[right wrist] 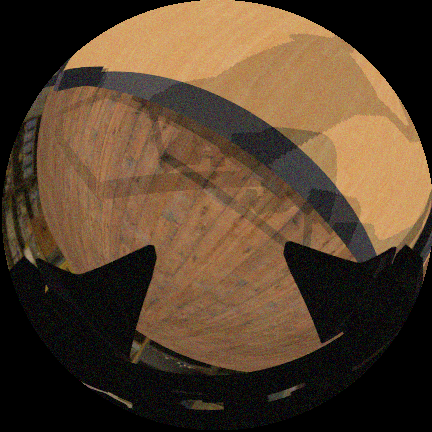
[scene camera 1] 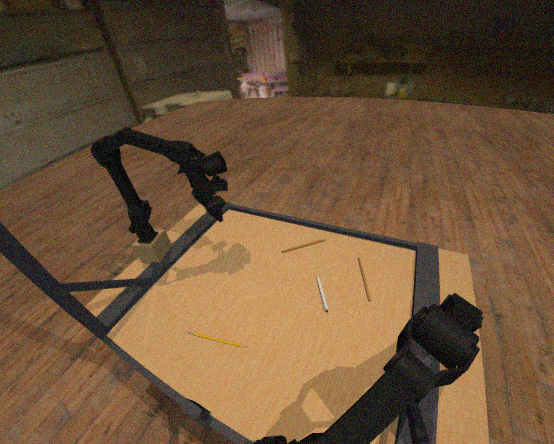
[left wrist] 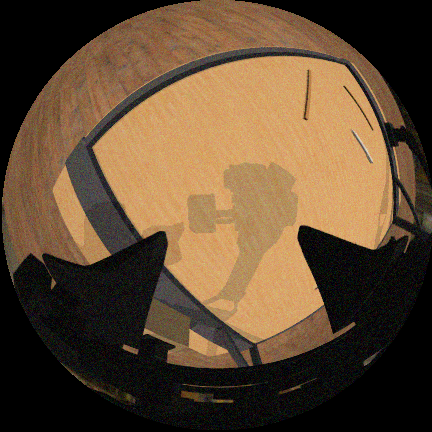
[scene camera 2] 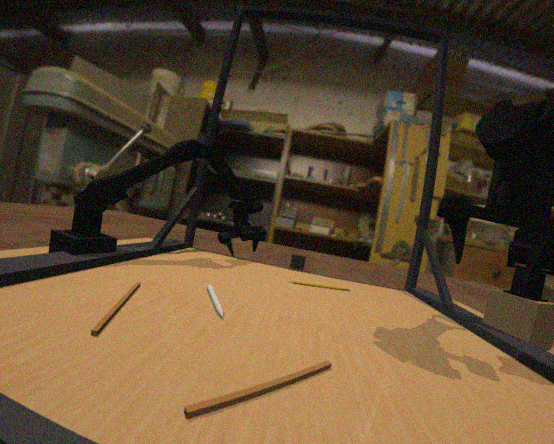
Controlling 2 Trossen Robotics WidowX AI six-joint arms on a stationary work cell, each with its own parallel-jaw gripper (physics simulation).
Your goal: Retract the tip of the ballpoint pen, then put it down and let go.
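Frame: origin at the left arm's base, x ahead, y left, z up, level; centimetres.
Seen in the pictures: left gripper, fingertip midpoint: (scene camera 1: 216, 216) (left wrist: 234, 235) (scene camera 2: 490, 273); right gripper, fingertip midpoint: (right wrist: 221, 251) (scene camera 2: 243, 254); left arm's base, origin of the base link: (scene camera 1: 148, 237) (left wrist: 154, 343) (scene camera 2: 524, 296); right arm's base, origin of the base link: (left wrist: 394, 134) (scene camera 2: 85, 234).
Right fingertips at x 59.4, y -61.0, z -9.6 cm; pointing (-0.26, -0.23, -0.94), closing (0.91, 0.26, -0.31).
Observation:
Pixels of each thing's middle, then the offset from my right fingertips to it.
- white ballpoint pen, body centre: (scene camera 2: 215, 299) (left wrist: 363, 146) (scene camera 1: 321, 292) dy +50.5, dx +7.2, dz -0.2 cm
- yellow pencil, body centre: (scene camera 2: 320, 286) (scene camera 1: 216, 339) dy +31.3, dx -21.2, dz -0.4 cm
The white ballpoint pen (scene camera 1: 322, 294) (scene camera 2: 215, 301) (left wrist: 362, 146) lies flat on the light wood table top; one end looks darker in scene camera 1, but whether its tip is out is too small to tell. The pen does not show in the right wrist view. My left gripper (scene camera 1: 220, 217) (left wrist: 234, 235) is open and empty, above the table's edge at the far left of scene camera 1, well away from the pen. My right gripper (scene camera 2: 243, 252) (right wrist: 221, 251) is open and empty, raised beyond the table's far edge in scene camera 2, apart from the pen.
A brown stick (scene camera 1: 364, 279) (scene camera 2: 116, 309) lies beside the pen. Another brown stick (scene camera 1: 303, 245) (scene camera 2: 257, 390) (left wrist: 307, 95) lies farther off. A yellow pencil (scene camera 1: 217, 339) (scene camera 2: 320, 286) lies on the other side. A dark frame (scene camera 1: 325, 227) borders the table top, with upright posts.

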